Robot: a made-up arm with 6 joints. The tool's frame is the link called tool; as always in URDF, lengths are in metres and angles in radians. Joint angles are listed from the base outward.
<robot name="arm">
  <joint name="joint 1" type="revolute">
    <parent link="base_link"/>
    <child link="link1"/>
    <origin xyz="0.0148 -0.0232 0.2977" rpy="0 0 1.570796"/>
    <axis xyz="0 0 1"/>
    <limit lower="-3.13" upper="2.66"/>
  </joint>
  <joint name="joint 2" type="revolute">
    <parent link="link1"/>
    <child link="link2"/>
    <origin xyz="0.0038 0.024 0.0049" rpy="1.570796 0 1.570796"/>
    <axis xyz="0 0 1"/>
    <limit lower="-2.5" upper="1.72"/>
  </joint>
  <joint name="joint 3" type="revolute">
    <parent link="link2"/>
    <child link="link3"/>
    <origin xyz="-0.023 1.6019 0.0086" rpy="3.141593 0 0"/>
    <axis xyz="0 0 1"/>
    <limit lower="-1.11" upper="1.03"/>
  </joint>
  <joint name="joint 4" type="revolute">
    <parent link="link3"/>
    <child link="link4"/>
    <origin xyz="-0.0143 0.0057 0.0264" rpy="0 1.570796 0"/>
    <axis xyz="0 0 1"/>
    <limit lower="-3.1" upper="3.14"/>
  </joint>
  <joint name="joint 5" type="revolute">
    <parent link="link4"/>
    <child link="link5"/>
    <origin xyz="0.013 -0.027 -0.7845" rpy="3.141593 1.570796 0"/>
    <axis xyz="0 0 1"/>
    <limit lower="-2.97" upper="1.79"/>
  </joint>
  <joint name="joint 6" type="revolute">
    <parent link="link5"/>
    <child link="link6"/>
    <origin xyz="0.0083 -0.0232 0.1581" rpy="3.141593 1.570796 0"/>
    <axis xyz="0 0 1"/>
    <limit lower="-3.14" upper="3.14"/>
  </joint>
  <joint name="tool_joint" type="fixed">
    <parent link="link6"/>
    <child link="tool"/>
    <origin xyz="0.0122 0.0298 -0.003" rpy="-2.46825 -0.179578 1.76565"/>
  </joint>
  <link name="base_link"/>
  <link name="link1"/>
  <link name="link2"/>
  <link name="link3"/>
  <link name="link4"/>
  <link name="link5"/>
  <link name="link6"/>
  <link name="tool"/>
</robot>
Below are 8 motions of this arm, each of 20 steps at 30 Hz.
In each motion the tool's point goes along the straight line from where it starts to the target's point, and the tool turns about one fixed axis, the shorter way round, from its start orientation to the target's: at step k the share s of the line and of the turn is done. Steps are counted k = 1, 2, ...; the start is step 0. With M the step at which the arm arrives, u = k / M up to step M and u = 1 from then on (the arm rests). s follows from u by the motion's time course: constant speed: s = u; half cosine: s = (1 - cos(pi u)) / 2; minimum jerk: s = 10 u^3 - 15 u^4 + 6 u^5.
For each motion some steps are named. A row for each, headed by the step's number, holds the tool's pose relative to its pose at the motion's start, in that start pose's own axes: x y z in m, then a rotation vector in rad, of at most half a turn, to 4 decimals.
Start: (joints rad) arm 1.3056 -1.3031 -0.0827 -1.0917 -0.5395 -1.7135
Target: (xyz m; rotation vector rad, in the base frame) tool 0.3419 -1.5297 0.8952 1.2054 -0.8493 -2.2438
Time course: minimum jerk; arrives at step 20
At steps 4, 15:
4: -0.0102 -0.0239 -0.0432 -0.0192 0.0167 -0.0402
15: -0.1586 -0.3700 -0.6679 -0.2976 0.2588 -0.6224

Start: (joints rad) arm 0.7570 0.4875 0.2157 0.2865 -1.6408 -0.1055
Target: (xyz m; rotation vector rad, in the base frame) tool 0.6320 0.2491 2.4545 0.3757 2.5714 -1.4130
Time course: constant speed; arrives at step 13
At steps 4, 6, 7, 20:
4: 0.3650 -0.1000 -0.0407 -0.0291 0.1040 0.3542
6: 0.5475 -0.1500 -0.0611 -0.0436 0.1560 0.5313
7: 0.6388 -0.1750 -0.0713 -0.0509 0.1820 0.6199
20: 1.1863 -0.3250 -0.1324 -0.0945 0.3379 1.1512

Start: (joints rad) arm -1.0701 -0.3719 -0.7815 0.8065 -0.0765 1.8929
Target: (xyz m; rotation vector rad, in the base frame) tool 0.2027 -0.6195 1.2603 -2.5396 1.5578 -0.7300
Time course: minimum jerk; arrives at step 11
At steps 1, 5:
1: -0.0014 0.0019 0.0025 -0.0026 -0.0059 0.0018
5: -0.0886 0.1206 0.1598 -0.1679 -0.3768 0.1116

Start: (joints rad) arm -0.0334 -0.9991 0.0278 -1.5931 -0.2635 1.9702
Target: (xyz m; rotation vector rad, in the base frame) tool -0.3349 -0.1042 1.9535 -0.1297 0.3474 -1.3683
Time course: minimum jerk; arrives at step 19
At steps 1, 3, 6, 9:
1: 0.0004 0.0003 0.0004 -0.0003 -0.0003 -0.0009
3: 0.0083 0.0077 0.0092 -0.0057 -0.0071 -0.0210
6: 0.0502 0.0467 0.0557 -0.0344 -0.0426 -0.1265
9: 0.1226 0.1140 0.1361 -0.0840 -0.1040 -0.3088

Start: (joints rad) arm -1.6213 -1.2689 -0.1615 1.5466 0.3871 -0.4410
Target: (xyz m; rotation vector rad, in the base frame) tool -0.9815 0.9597 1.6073 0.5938 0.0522 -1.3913
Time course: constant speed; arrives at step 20
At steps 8, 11, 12, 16, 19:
8: 0.4299 -0.0015 -0.0181 -0.0142 0.2938 0.5407
11: 0.5911 -0.0021 -0.0249 -0.0195 0.4040 0.7435
12: 0.6449 -0.0023 -0.0272 -0.0213 0.4407 0.8111
16: 0.8598 -0.0030 -0.0362 -0.0284 0.5876 1.0814
19: 1.0210 -0.0036 -0.0430 -0.0338 0.6977 1.2842

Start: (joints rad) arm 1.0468 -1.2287 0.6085 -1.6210 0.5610 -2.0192
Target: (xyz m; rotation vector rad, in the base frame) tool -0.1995 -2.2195 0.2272 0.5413 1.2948 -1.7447
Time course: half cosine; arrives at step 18
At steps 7, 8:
7: 0.4043 0.2046 -0.3480 -0.2350 0.1545 -0.1012
8: 0.5077 0.2569 -0.4371 -0.2951 0.1940 -0.1271

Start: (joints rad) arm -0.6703 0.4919 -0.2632 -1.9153 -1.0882 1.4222
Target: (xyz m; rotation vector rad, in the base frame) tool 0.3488 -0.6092 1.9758 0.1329 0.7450 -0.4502
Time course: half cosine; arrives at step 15
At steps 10, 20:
10: -0.2091 0.1503 -0.8031 -0.0327 -1.1345 -0.3708
20: -0.2788 0.2004 -1.0707 -0.0436 -1.5126 -0.4944

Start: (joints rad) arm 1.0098 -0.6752 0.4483 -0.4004 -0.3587 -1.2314
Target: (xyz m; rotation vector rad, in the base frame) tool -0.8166 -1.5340 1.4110 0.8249 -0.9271 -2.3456
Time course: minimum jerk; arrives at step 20
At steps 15, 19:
15: 0.3765 -0.5883 -1.0412 -0.8261 0.9511 0.3644
19: 0.4195 -0.6555 -1.1601 -0.9204 1.0597 0.4060

